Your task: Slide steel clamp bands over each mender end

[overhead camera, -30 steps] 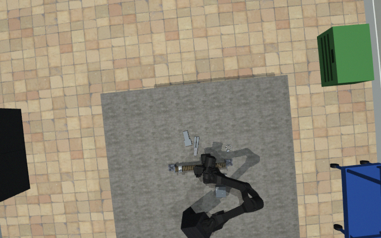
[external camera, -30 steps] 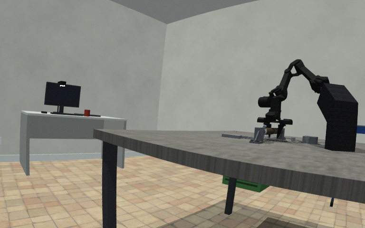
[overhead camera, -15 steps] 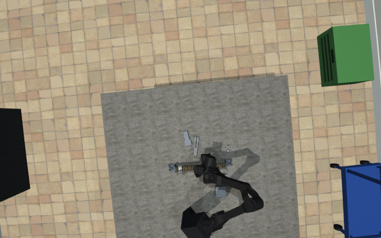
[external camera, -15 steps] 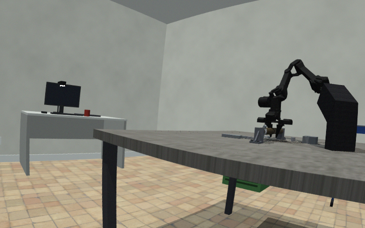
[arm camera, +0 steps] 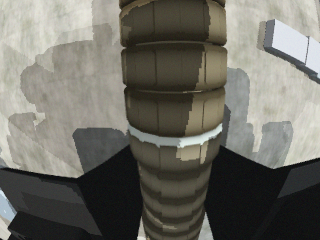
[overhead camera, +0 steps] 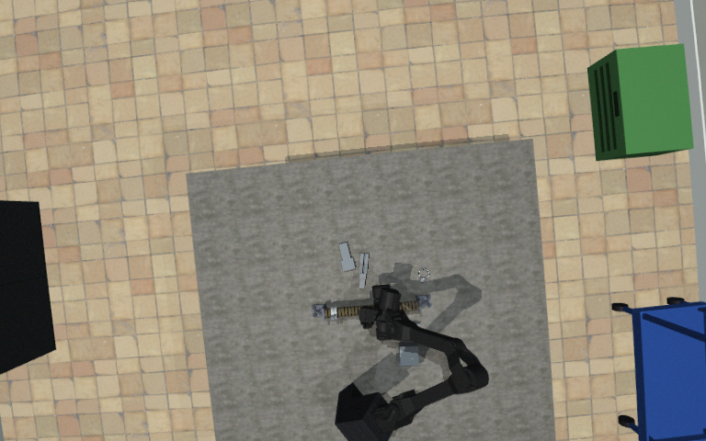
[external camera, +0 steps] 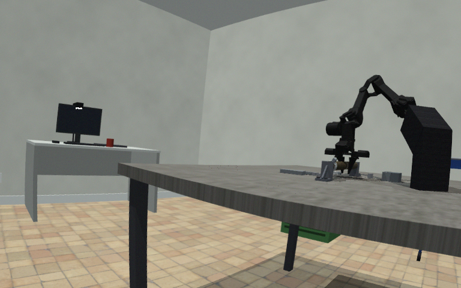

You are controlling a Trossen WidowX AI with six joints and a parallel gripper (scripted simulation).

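Now: hand 14 cm short of the flat two-bar piece, 4 cm above it and 2 cm to the right of it. From my hand the other things lie so: small block (12 cm behind, 8 cm to the right, 4 cm below); then grey block (20 cm behind, 3 cm below, 2 cm to the right).
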